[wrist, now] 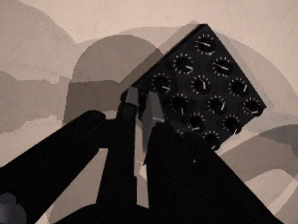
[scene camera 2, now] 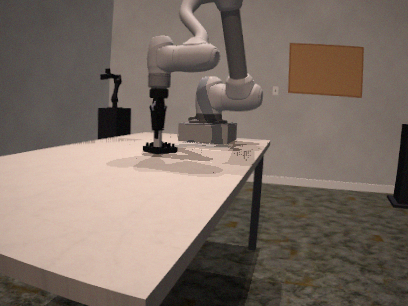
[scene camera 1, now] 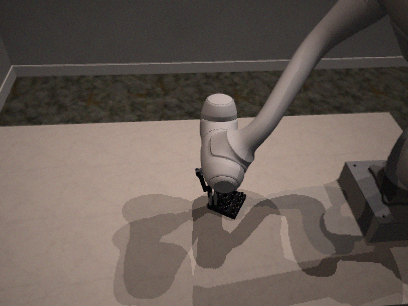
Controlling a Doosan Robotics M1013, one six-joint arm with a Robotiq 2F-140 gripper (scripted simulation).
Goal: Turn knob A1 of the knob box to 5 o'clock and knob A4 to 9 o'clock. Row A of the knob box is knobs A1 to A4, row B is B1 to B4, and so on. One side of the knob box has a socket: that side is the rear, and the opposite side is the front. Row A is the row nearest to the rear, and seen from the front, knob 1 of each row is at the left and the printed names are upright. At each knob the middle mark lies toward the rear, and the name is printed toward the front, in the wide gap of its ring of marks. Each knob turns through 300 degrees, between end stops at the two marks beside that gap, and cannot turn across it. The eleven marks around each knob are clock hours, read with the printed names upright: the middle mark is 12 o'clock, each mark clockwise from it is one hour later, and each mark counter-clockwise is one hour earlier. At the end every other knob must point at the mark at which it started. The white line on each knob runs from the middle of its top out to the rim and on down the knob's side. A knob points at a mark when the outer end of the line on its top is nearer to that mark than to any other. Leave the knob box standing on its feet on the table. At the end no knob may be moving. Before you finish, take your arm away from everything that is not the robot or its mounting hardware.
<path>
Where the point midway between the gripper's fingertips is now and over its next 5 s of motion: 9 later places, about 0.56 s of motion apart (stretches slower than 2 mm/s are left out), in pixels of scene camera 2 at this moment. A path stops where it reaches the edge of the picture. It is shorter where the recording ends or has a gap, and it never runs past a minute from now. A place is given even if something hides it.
My gripper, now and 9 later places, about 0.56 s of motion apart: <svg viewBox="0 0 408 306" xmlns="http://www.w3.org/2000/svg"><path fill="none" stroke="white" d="M157 146L157 139L157 137L157 135L157 133L157 132L157 135L157 140L157 143L157 144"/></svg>
</path>
